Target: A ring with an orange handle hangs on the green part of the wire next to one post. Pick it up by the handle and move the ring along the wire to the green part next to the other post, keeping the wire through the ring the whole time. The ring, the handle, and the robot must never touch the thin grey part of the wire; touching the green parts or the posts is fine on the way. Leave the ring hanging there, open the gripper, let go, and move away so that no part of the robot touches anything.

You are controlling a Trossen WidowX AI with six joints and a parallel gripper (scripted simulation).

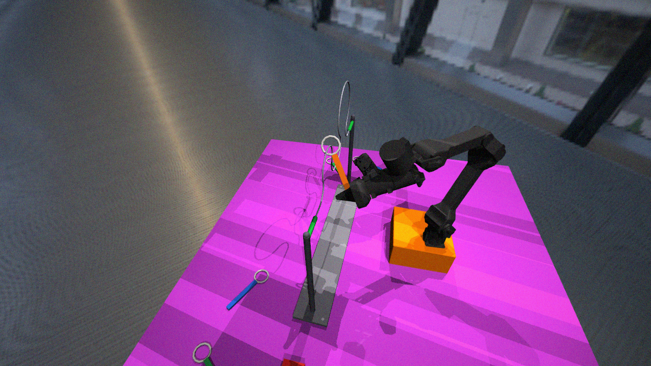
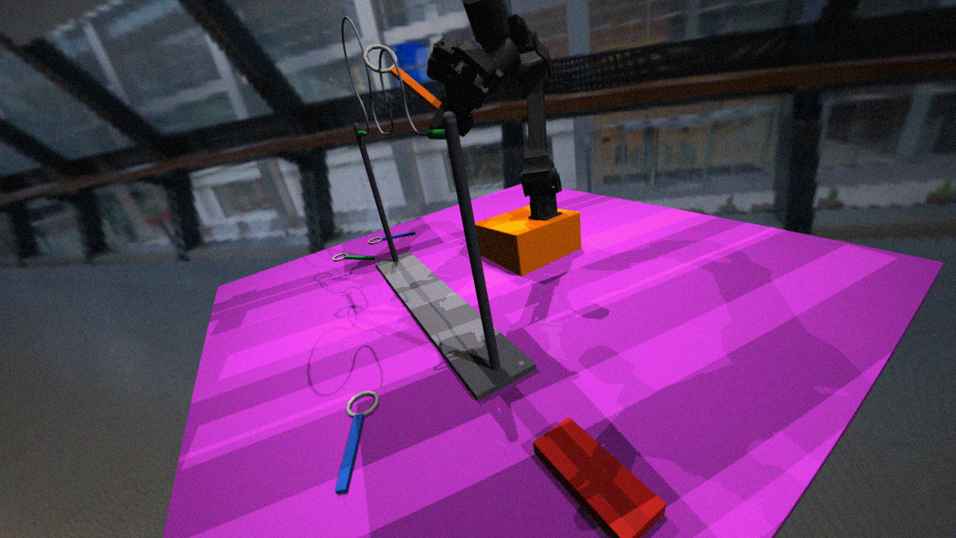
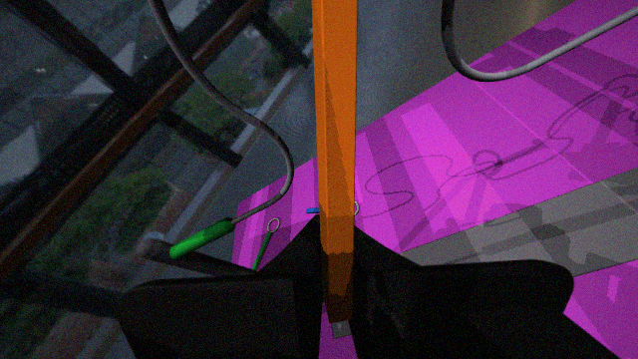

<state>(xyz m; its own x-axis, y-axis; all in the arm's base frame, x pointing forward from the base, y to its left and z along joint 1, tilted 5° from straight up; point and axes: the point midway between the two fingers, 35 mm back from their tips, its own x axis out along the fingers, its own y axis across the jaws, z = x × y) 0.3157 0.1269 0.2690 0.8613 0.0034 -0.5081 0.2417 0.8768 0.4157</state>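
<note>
My gripper tip is now 10 mm short of the ring with orange handle, 50 mm to the left of it and 80 mm below it. From my gripper tip the other things lie so: red block 90 mm ahead, 360 mm to the left, 360 mm below; ring with blue handle 270 mm ahead, 80 mm to the left, 370 mm below.
</note>
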